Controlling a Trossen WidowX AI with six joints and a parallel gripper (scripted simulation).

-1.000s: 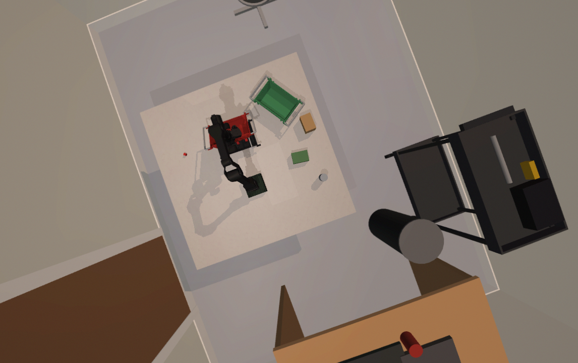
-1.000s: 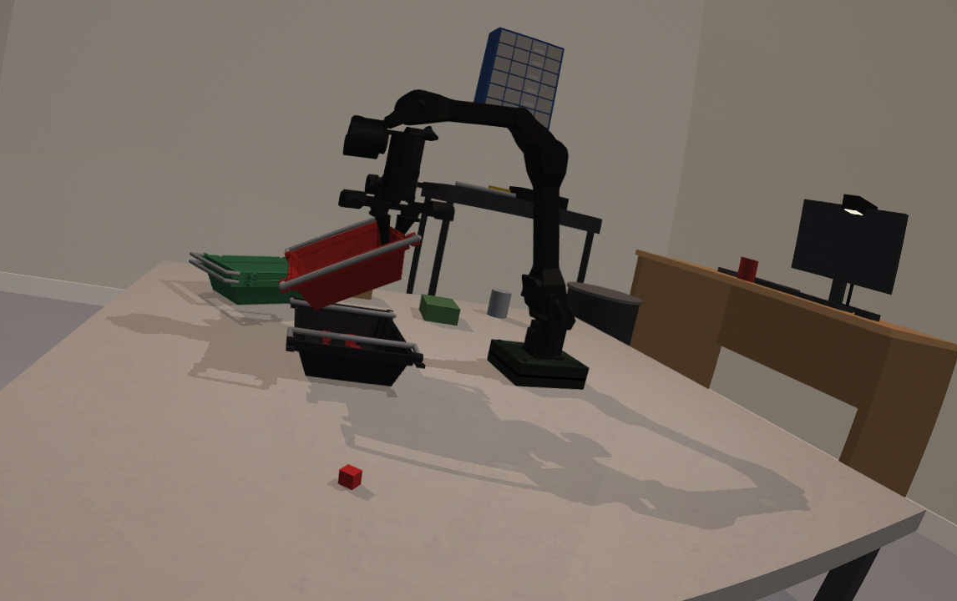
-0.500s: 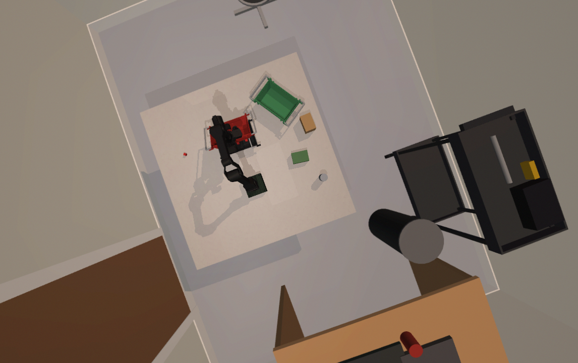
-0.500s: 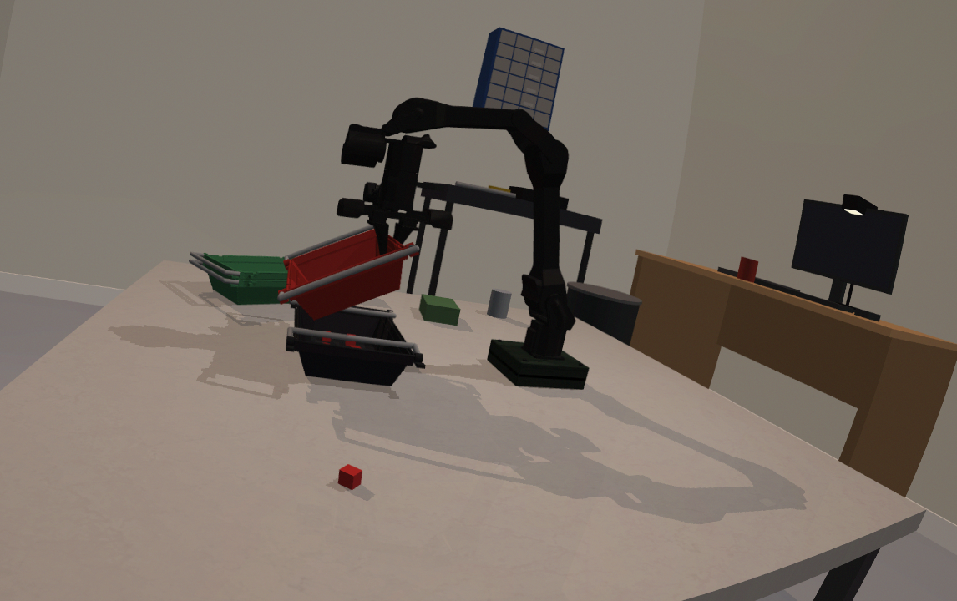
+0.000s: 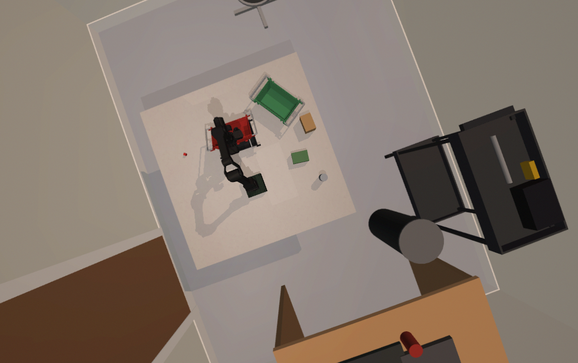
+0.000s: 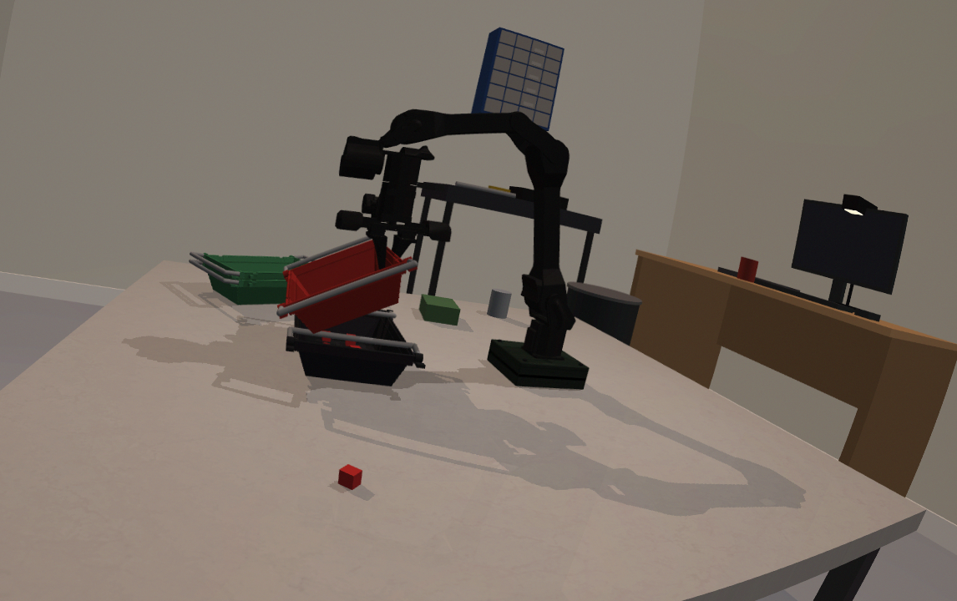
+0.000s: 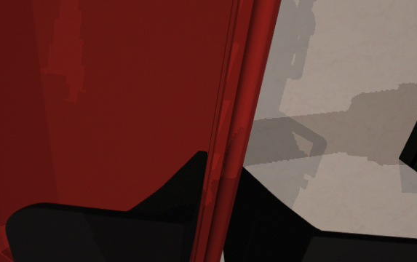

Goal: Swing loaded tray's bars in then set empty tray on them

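The red tray is 80 mm ahead of my gripper tip and 10 mm below it. Round my gripper tip: tan box: 20 mm behind, 530 mm to the right, 110 mm below; then green box: 240 mm behind, 390 mm to the right, 120 mm below; then grey cylinder: 440 mm behind, 500 mm to the right, 110 mm below.
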